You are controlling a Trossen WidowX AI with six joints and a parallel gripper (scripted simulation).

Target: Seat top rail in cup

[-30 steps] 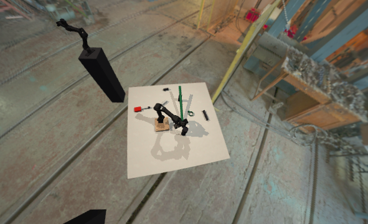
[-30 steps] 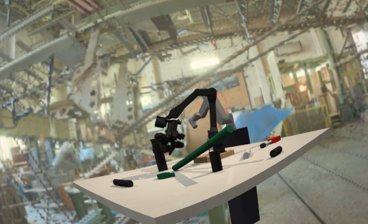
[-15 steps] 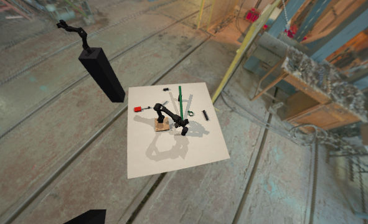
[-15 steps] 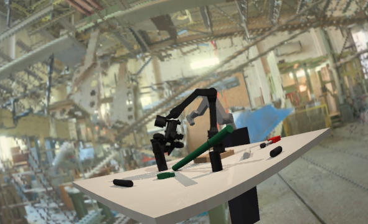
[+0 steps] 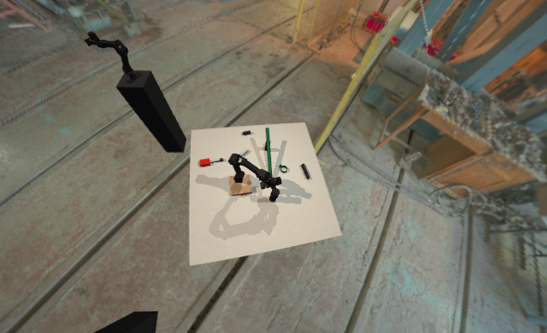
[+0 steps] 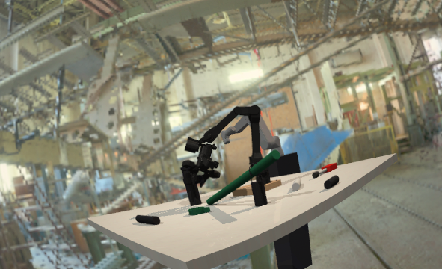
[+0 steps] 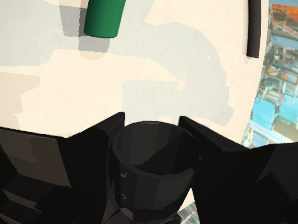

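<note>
Right now my gripper tip is 210 mm to the right of the short green piece, 120 mm short of it and 90 mm above it. The rest, counted from my gripper tip: grey piece (370 mm to the left, 300 mm behind, 80 mm below); black loop-cap post (440 mm to the left, 40 mm behind); red-handled tool (580 mm behind, 290 mm to the left, 90 mm below).
</note>
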